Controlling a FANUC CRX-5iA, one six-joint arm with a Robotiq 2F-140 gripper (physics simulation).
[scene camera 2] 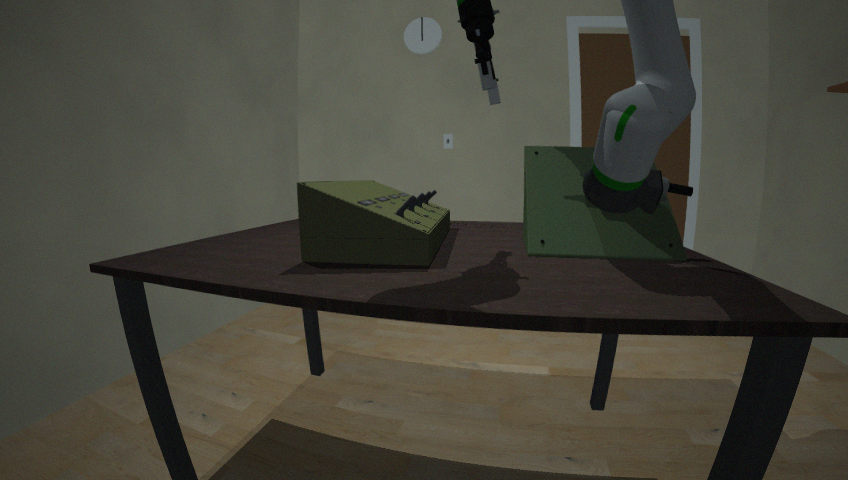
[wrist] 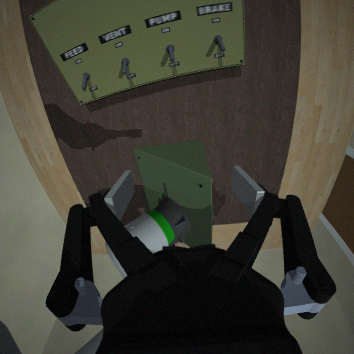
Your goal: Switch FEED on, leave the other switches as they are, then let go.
my gripper: scene camera 2; wrist
same spot on sloped switch box: (wrist: 93,45) = (scene camera 2: 377,201)
same spot on my gripper: (scene camera 2: 488,81) = (wrist: 129,188)
